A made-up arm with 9 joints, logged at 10 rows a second.
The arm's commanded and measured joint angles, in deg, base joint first. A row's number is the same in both.
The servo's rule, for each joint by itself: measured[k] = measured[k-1] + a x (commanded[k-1-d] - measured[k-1]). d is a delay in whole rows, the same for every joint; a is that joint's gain. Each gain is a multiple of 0.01, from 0.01 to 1. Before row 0 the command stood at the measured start. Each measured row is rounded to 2 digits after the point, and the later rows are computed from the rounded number. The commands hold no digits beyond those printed.
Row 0, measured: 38.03, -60.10, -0.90, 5.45, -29.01, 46.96, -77.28, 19.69, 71.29
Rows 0 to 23, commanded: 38.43, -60.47, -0.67, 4.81, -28.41, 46.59, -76.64, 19.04, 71.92; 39.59, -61.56, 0.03, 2.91, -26.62, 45.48, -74.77, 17.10, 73.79; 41.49, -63.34, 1.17, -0.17, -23.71, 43.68, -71.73, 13.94, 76.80; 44.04, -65.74, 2.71, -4.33, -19.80, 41.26, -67.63, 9.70, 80.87; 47.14, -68.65, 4.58, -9.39, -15.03, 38.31, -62.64, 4.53, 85.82; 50.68, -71.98, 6.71, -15.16, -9.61, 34.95, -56.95, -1.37, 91.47; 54.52, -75.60, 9.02, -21.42, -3.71, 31.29, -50.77, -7.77, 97.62; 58.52, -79.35, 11.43, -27.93, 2.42, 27.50, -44.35, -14.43, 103.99; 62.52, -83.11, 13.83, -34.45, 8.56, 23.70, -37.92, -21.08, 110.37; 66.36, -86.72, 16.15, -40.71, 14.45, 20.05, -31.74, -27.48, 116.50; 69.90, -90.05, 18.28, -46.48, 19.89, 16.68, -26.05, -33.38, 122.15; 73.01, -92.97, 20.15, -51.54, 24.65, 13.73, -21.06, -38.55, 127.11; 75.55, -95.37, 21.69, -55.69, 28.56, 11.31, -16.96, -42.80, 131.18; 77.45, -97.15, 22.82, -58.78, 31.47, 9.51, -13.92, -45.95, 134.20; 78.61, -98.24, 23.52, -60.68, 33.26, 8.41, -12.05, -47.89, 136.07; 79.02, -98.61, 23.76, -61.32, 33.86, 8.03, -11.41, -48.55, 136.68; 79.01, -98.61, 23.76, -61.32, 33.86, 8.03, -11.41, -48.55, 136.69; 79.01, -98.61, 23.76, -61.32, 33.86, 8.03, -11.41, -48.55, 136.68; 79.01, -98.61, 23.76, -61.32, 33.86, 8.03, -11.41, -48.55, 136.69; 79.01, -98.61, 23.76, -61.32, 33.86, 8.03, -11.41, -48.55, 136.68; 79.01, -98.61, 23.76, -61.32, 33.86, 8.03, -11.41, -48.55, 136.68; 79.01, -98.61, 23.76, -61.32, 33.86, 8.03, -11.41, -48.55, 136.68; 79.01, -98.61, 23.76, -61.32, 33.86, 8.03, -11.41, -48.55, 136.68; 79.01, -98.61, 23.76, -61.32, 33.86, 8.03, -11.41, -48.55, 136.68
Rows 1 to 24, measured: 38.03, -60.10, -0.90, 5.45, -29.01, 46.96, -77.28, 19.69, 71.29; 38.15, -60.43, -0.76, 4.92, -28.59, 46.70, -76.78, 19.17, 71.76; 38.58, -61.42, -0.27, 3.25, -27.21, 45.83, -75.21, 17.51, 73.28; 39.45, -63.11, 0.62, 0.41, -24.76, 44.30, -72.50, 14.65, 75.92; 40.83, -65.42, 1.92, -3.52, -21.29, 42.14, -68.70, 10.69, 79.63; 42.72, -68.26, 3.57, -8.39, -16.91, 39.42, -63.97, 5.76, 84.27; 45.11, -71.53, 5.52, -14.01, -11.80, 36.25, -58.49, 0.06, 89.67; 47.93, -75.11, 7.69, -20.16, -6.14, 32.73, -52.47, -6.20, 95.63; 51.11, -78.84, 10.01, -26.61, -0.15, 29.02, -46.14, -12.78, 101.90; 54.53, -82.60, 12.38, -33.12, 5.95, 25.24, -39.73, -19.42, 108.25; 58.08, -86.23, 14.72, -39.42, 11.90, 21.56, -33.50, -25.87, 114.44; 61.63, -89.59, 16.93, -45.28, 17.49, 18.10, -27.69, -31.88, 120.22; 65.04, -92.56, 18.93, -50.48, 22.50, 15.00, -22.52, -37.22, 125.39; 68.19, -95.03, 20.64, -54.80, 26.74, 12.38, -18.18, -41.68, 129.73; 70.97, -96.90, 21.99, -58.10, 30.05, 10.34, -14.86, -45.10, 133.08; 73.26, -98.08, 22.94, -60.24, 32.30, 8.97, -12.67, -47.33, 135.32; 74.99, -98.55, 23.45, -61.14, 33.39, 8.30, -11.69, -48.31, 136.34; 76.20, -98.60, 23.64, -61.29, 33.72, 8.11, -11.47, -48.50, 136.60; 77.04, -98.61, 23.71, -61.31, 33.82, 8.05, -11.42, -48.54, 136.66; 77.63, -98.61, 23.74, -61.32, 33.85, 8.04, -11.41, -48.55, 136.68; 78.04, -98.61, 23.75, -61.32, 33.86, 8.03, -11.41, -48.55, 136.68; 78.33, -98.61, 23.76, -61.32, 33.86, 8.03, -11.41, -48.55, 136.68; 78.53, -98.61, 23.76, -61.32, 33.86, 8.03, -11.41, -48.55, 136.68; 78.67, -98.61, 23.76, -61.32, 33.86, 8.03, -11.41, -48.55, 136.68
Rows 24 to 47, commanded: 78.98, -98.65, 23.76, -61.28, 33.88, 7.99, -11.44, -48.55, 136.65; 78.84, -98.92, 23.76, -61.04, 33.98, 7.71, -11.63, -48.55, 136.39; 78.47, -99.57, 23.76, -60.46, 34.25, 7.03, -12.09, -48.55, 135.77; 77.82, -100.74, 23.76, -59.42, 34.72, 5.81, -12.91, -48.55, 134.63; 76.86, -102.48, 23.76, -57.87, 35.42, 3.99, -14.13, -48.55, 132.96; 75.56, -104.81, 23.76, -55.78, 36.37, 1.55, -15.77, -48.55, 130.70; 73.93, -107.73, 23.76, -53.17, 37.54, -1.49, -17.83, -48.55, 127.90; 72.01, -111.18, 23.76, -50.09, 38.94, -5.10, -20.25, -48.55, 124.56; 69.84, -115.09, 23.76, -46.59, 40.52, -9.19, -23.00, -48.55, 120.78; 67.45, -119.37, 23.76, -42.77, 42.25, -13.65, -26.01, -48.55, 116.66; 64.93, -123.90, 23.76, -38.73, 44.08, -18.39, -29.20, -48.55, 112.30; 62.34, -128.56, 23.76, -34.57, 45.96, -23.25, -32.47, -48.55, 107.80; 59.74, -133.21, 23.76, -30.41, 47.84, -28.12, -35.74, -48.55, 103.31; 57.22, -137.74, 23.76, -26.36, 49.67, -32.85, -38.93, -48.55, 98.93; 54.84, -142.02, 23.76, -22.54, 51.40, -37.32, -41.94, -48.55, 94.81; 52.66, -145.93, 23.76, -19.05, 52.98, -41.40, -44.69, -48.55, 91.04; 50.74, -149.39, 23.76, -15.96, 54.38, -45.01, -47.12, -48.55, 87.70; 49.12, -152.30, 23.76, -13.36, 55.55, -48.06, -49.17, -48.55, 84.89; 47.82, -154.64, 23.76, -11.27, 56.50, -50.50, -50.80, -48.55, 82.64; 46.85, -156.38, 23.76, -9.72, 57.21, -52.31, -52.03, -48.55, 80.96; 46.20, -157.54, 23.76, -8.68, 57.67, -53.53, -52.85, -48.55, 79.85; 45.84, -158.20, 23.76, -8.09, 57.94, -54.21, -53.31, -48.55, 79.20; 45.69, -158.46, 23.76, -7.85, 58.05, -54.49, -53.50, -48.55, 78.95; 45.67, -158.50, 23.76, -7.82, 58.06, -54.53, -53.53, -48.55, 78.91
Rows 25 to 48, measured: 78.77, -98.61, 23.76, -61.32, 33.86, 8.03, -11.41, -48.55, 136.68; 78.83, -98.65, 23.76, -61.29, 33.87, 8.00, -11.43, -48.55, 136.66; 78.83, -98.89, 23.76, -61.08, 33.95, 7.79, -11.59, -48.55, 136.46; 78.72, -99.49, 23.76, -60.57, 34.16, 7.25, -11.98, -48.55, 135.94; 78.45, -100.59, 23.76, -59.62, 34.55, 6.23, -12.71, -48.55, 134.96; 77.97, -102.25, 23.76, -58.17, 35.16, 4.64, -13.82, -48.55, 133.46; 77.25, -104.50, 23.76, -56.19, 36.01, 2.45, -15.34, -48.55, 131.39; 76.25, -107.34, 23.76, -53.68, 37.08, -0.35, -17.28, -48.55, 128.77; 74.98, -110.72, 23.76, -50.70, 38.38, -3.72, -19.60, -48.55, 125.61; 73.44, -114.57, 23.76, -47.29, 39.88, -7.60, -22.25, -48.55, 121.99; 71.64, -118.79, 23.76, -43.54, 41.54, -11.90, -25.18, -48.55, 117.99; 69.63, -123.29, 23.76, -39.55, 43.32, -16.51, -28.32, -48.55, 113.72; 67.44, -127.93, 23.76, -35.42, 45.17, -21.30, -31.56, -48.55, 109.28; 65.13, -132.58, 23.76, -31.26, 47.04, -26.14, -34.82, -48.55, 104.80; 62.76, -137.12, 23.76, -27.19, 48.88, -30.90, -38.03, -48.55, 100.40; 60.38, -141.43, 23.76, -23.33, 50.64, -35.46, -41.08, -48.55, 96.21; 58.06, -145.39, 23.76, -19.78, 52.28, -39.68, -43.90, -48.55, 92.33; 55.86, -148.91, 23.76, -16.61, 53.75, -43.46, -46.41, -48.55, 88.86; 53.84, -151.89, 23.76, -13.91, 55.01, -46.73, -48.56, -48.55, 85.88; 52.03, -154.31, 23.76, -11.72, 56.05, -49.41, -50.31, -48.55, 83.45; 50.48, -156.13, 23.76, -10.06, 56.86, -51.47, -51.65, -48.55, 81.58; 49.20, -157.37, 23.76, -8.91, 57.43, -52.93, -52.59, -48.55, 80.28; 48.19, -158.10, 23.76, -8.23, 57.79, -53.84, -53.15, -48.55, 79.47; 47.44, -158.42, 23.76, -7.91, 57.97, -54.30, -53.42, -48.55, 79.08
